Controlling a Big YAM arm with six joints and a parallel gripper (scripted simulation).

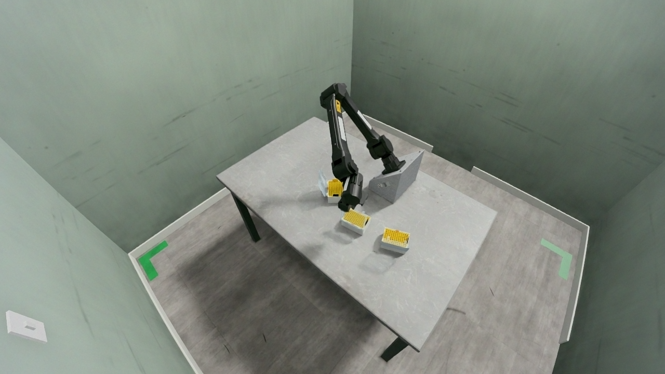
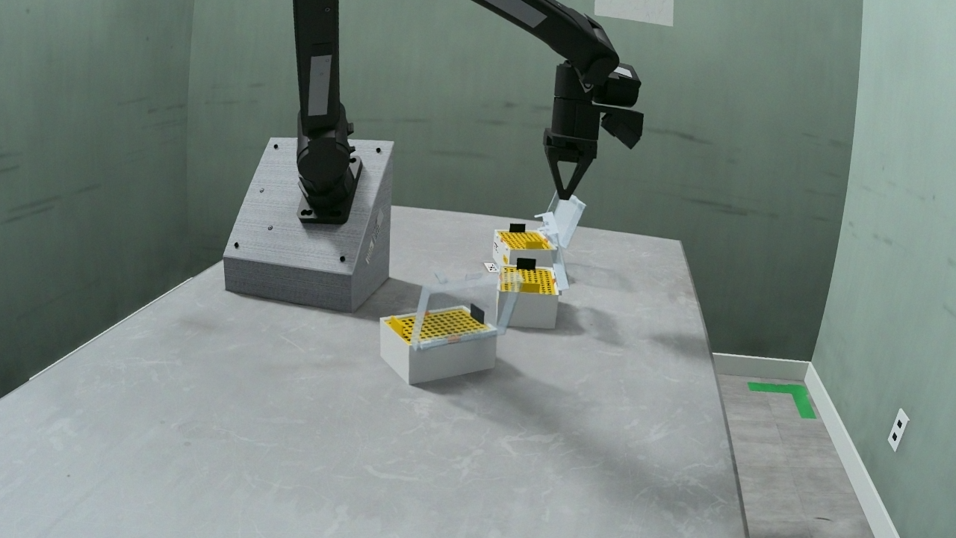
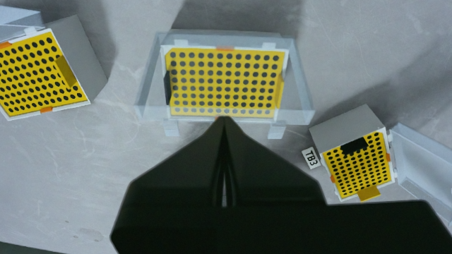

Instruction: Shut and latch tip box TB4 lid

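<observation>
Now: the tip box 120 mm below my hand, 40 mm behind it and 10 mm to the right of it. The rest, counted from my hand: tag 190 mm below, 170 mm to the right, 170 mm behind.
</observation>
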